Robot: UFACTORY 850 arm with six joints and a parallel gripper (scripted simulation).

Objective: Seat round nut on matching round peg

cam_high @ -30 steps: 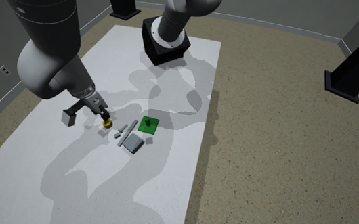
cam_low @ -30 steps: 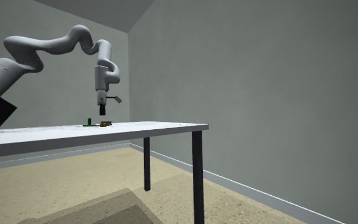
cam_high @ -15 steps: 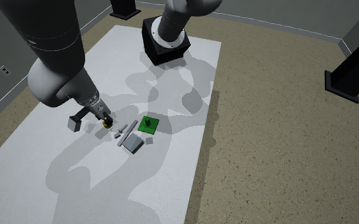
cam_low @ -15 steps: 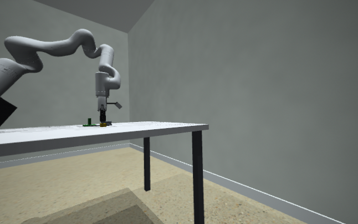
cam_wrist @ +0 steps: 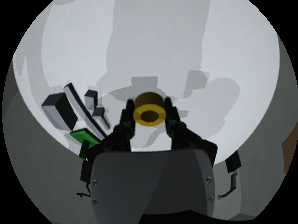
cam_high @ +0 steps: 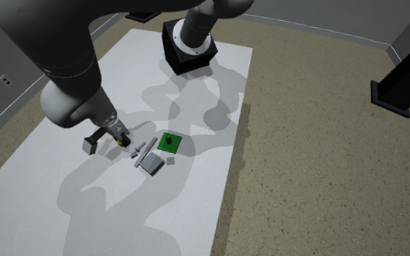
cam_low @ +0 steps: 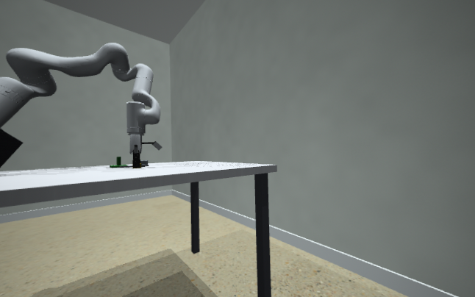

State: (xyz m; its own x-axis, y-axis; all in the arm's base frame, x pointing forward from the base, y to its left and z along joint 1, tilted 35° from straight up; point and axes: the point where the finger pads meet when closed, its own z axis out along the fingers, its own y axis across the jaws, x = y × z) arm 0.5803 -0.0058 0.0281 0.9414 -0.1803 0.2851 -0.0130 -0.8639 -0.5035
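Right now my hand is 11 cm to the right of the long grey bar, 2 cm past it and 2 cm above it. Also, from my hand: grey slab: 17 cm to the left, 1 cm below, 1 cm ahead.
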